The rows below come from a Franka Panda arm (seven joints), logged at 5 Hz.
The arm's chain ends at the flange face. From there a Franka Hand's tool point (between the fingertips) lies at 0.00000 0.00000 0.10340 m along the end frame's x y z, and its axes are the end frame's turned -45 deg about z.
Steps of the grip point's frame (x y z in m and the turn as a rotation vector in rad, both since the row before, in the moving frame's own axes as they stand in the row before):
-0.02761, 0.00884, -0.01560, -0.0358, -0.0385, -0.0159
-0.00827, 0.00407, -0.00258, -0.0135, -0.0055, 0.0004
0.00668, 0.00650, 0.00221, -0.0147, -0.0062, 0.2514
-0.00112, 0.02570, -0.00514, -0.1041, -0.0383, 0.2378
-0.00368, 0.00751, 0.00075, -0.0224, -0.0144, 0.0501
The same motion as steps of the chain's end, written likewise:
-0.01312, 0.02034, -0.01546, -0.0525, -0.0019, -0.0159
-0.00355, 0.00734, -0.00257, -0.0134, 0.0057, 0.0004
0.00890, -0.00172, 0.00222, -0.0148, 0.0060, 0.2514
0.01386, 0.00810, -0.00451, -0.1007, 0.0465, 0.2378
0.00219, 0.00521, 0.00079, -0.0260, 0.0057, 0.0501

